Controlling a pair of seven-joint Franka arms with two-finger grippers.
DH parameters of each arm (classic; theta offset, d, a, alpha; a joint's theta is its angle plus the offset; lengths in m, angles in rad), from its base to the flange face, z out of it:
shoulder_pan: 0 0.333 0 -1.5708
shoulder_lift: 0 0 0 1.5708
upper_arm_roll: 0 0.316 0.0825 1.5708
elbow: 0 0 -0.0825 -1.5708
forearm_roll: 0 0.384 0 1.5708
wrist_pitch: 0 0 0.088 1.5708
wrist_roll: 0 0.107 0 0
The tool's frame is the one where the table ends.
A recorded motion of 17 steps. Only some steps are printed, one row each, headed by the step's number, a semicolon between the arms.
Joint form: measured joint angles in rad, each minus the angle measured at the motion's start. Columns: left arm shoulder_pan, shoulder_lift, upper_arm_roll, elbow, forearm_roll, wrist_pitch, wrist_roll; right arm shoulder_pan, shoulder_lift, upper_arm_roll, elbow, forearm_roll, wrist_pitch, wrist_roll.
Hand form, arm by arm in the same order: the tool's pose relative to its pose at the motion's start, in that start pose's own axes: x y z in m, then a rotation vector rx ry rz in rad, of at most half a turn. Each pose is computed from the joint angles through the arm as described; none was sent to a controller.
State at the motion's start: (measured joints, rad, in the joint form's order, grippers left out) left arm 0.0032 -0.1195 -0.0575 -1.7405 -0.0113 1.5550 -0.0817; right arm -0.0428 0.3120 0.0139 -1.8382 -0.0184 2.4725 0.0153
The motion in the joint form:
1: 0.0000 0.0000 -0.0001 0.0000 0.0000 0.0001 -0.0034; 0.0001 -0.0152 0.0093 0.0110 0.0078 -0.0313 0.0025
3: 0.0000 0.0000 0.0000 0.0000 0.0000 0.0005 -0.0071; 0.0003 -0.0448 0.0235 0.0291 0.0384 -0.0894 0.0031
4: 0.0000 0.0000 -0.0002 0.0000 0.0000 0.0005 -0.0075; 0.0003 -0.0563 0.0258 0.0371 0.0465 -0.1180 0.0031
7: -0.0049 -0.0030 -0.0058 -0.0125 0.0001 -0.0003 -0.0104; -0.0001 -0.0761 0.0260 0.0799 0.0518 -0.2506 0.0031
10: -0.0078 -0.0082 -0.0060 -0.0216 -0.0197 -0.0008 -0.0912; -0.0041 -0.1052 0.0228 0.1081 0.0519 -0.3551 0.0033
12: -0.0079 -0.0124 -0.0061 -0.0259 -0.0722 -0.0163 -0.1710; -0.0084 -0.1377 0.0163 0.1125 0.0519 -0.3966 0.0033
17: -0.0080 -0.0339 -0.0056 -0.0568 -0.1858 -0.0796 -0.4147; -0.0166 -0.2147 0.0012 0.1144 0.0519 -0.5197 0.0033
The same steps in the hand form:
1: 0.0000 0.0001 0.0000 0.0000 0.0001 -0.0033; 0.0027 -0.0056 -0.0115 0.0098 -0.0051 0.0010
3: 0.0001 0.0000 0.0000 0.0000 0.0005 -0.0071; 0.0063 -0.0144 -0.0331 0.0374 -0.0162 0.0118
4: 0.0000 0.0001 0.0000 0.0000 0.0005 -0.0073; 0.0072 -0.0159 -0.0414 0.0441 -0.0255 0.0150
7: -0.0017 0.0055 0.0045 0.0026 -0.0097 0.0000; 0.0081 -0.0162 -0.0613 0.0479 -0.0956 0.0153
10: -0.0039 0.0091 0.0063 -0.0155 -0.0165 -0.0776; 0.0070 -0.0119 -0.0842 0.0451 -0.1426 0.0191
12: -0.0075 0.0147 0.0073 -0.0636 -0.0416 -0.1561; 0.0053 -0.0054 -0.1041 0.0410 -0.1471 0.0276
17: -0.0231 0.0266 0.0148 -0.1453 -0.1519 -0.3924; -0.0069 0.0079 -0.1459 0.0333 -0.1909 0.0458

